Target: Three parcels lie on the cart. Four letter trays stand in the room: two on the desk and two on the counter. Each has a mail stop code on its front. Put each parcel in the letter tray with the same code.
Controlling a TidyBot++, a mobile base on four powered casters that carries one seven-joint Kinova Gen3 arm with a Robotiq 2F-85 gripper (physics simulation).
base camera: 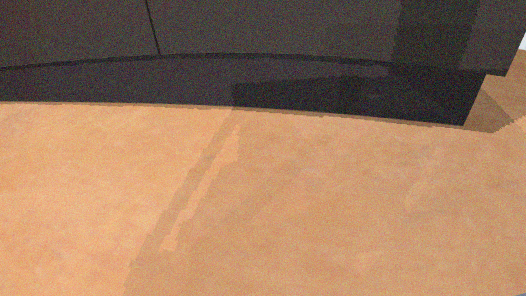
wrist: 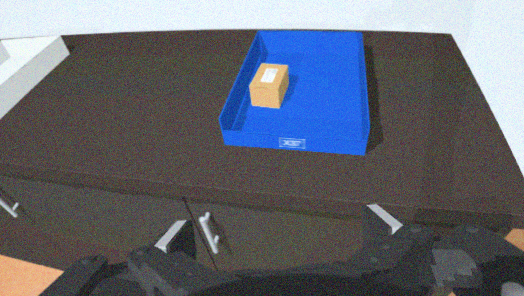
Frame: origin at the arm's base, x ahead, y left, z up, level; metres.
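Where they show: gripper, fingertip midpoint: (wrist: 277, 231).
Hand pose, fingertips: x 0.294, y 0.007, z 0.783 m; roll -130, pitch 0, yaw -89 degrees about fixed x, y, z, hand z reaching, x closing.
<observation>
Each offset is from my fingertips to the top centre of the thing. "*": to the spot under its first point. Level surfaces: height alone.
A blue letter tray @[dx +0.486, dy -0.066, dz -0.205 m] (wrist: 325, 90) stands on the dark counter @[dz -0.270 m] (wrist: 140, 100) in the wrist view. The code label on its front is too blurred to read surely. A tan parcel @[dx +0.489, dy +0.002, dz -0.217 m] (wrist: 270, 87) with a white label lies inside it, near its left wall; the label's text is unreadable. Part of a white tray @[* dx +0.679, dy +0.663, dz -0.246 m] (wrist: 37, 72) shows at the far left of the counter. My gripper (wrist: 277, 231) is open and empty, in front of the counter's edge and apart from the blue tray. The cart does not show.
In the wrist view, cabinet doors with metal handles (wrist: 210, 232) are below the countertop, and a pale wall (wrist: 200, 15) rises behind it. In the base view, the dark cabinet front @[* dx +0.238, dy -0.026, dz -0.987 m] (base camera: 280, 30) and its recessed base @[* dx +0.372, dy +0.327, dz -1.121 m] (base camera: 125, 82) stand across the orange-brown floor @[dz -1.180 m] (base camera: 100, 175), ending at the right.
</observation>
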